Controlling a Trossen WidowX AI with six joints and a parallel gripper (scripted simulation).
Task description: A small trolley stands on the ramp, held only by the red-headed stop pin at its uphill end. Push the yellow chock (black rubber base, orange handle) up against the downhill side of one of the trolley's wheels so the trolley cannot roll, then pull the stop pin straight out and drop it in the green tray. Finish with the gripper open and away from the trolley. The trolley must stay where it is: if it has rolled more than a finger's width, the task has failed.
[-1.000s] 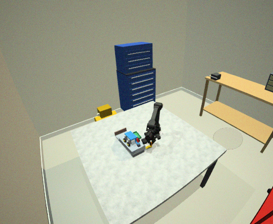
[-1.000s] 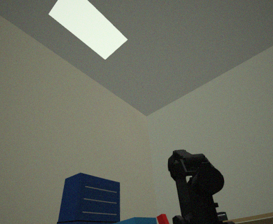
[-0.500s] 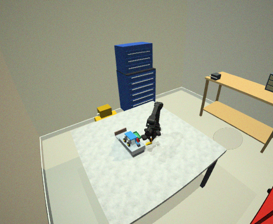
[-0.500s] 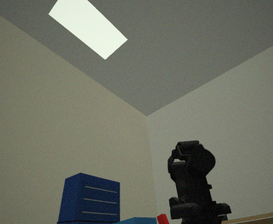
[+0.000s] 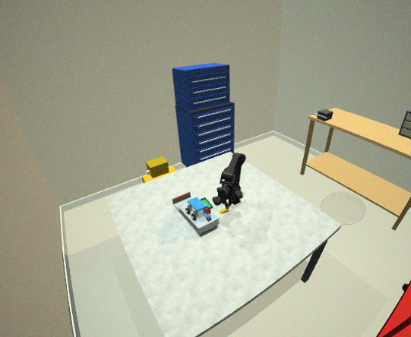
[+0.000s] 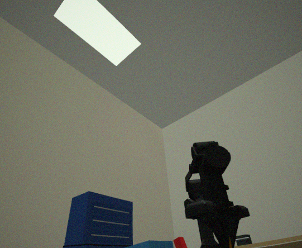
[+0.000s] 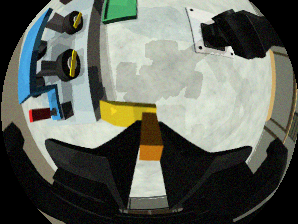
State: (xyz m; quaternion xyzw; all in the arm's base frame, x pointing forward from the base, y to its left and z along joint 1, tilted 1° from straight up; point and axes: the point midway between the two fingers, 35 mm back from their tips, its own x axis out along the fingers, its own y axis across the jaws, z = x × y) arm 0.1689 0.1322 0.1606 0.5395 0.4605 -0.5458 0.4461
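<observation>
Right now my gripper tip is 23 cm to the left of the green tray, 14 cm above it and 4 cm short of it. Also, from my gripper tip: blue-topped trolley: 16 cm ahead, 12 cm to the right, 2 cm below; then yellow chock: 2 cm ahead, 1 cm below; then red-headed stop pin: 13 cm ahead, 2 cm to the right.
</observation>
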